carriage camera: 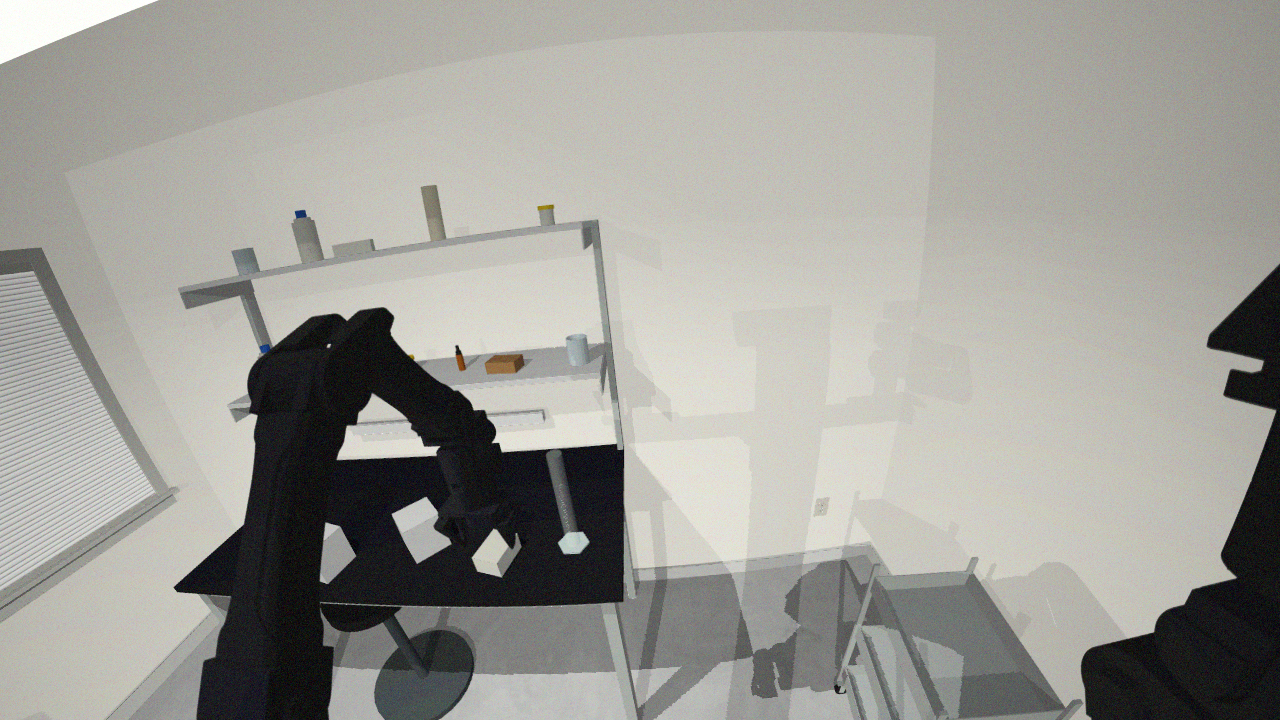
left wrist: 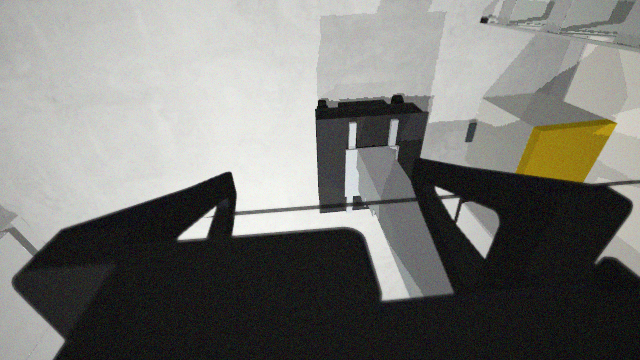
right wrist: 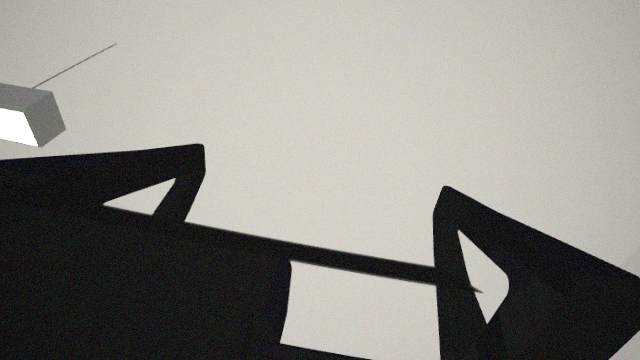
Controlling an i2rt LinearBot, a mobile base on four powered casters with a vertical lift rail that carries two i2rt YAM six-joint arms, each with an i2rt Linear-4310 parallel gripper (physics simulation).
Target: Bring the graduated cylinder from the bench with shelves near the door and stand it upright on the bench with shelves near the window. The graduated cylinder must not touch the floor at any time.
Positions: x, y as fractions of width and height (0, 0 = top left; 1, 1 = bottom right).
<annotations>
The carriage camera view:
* left gripper: 0.38, 0.76
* graduated cylinder: 0.45, 0.75
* bench with shelves: 0.28, 0.69
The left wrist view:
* left gripper: 0.51, 0.49
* yellow-lidded bin: 0.84, 0.37
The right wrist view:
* right gripper: 0.50, 0.50
</annotations>
